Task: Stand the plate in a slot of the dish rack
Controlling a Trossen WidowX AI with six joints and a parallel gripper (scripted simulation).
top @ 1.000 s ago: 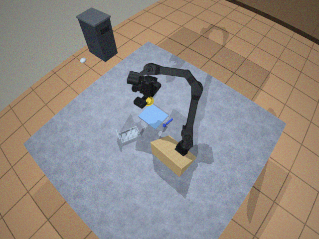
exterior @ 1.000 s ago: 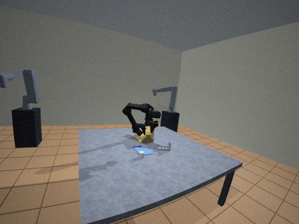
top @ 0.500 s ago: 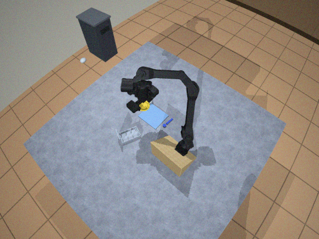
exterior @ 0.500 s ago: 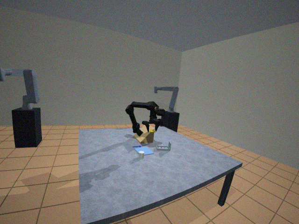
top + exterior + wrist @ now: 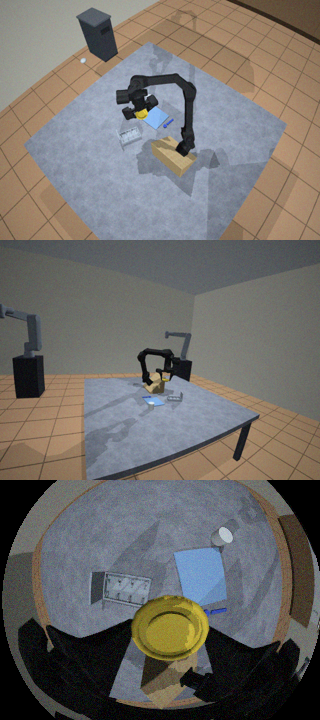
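My gripper tip is 150 mm above the grey dish rack, 100 mm to the right of it and 30 mm short of it. From my gripper tip the other things lie so: light blue mat (180 mm below, 110 mm to the right, 20 mm ahead); then blue spoon (170 mm below, 120 mm to the right, 80 mm behind); then yellow plate (10 mm above).
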